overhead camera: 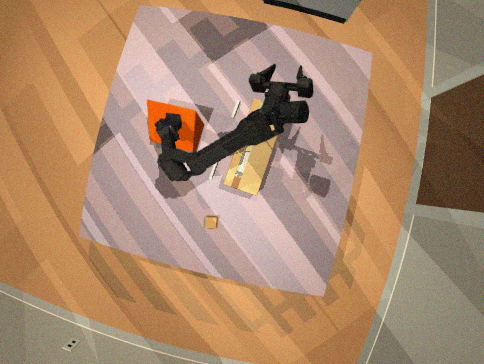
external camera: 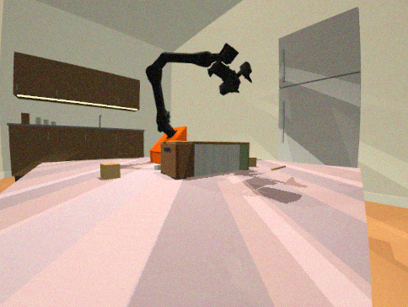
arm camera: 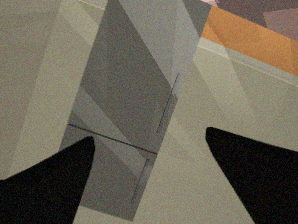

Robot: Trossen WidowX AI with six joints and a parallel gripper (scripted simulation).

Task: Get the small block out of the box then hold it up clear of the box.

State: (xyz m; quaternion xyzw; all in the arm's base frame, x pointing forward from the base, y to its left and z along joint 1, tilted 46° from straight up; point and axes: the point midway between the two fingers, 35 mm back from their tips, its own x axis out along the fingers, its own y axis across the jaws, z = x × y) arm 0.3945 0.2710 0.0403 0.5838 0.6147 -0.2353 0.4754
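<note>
Now: gripper tip 7 cm past the tan block, 23 cm to the left of it and 33 cm above it. From my gripper tip the other things lie so: box: 8 cm behind, 22 cm to the right, 35 cm below; thin wooden stick: 15 cm ahead, 10 cm to the left, 41 cm below.
</note>
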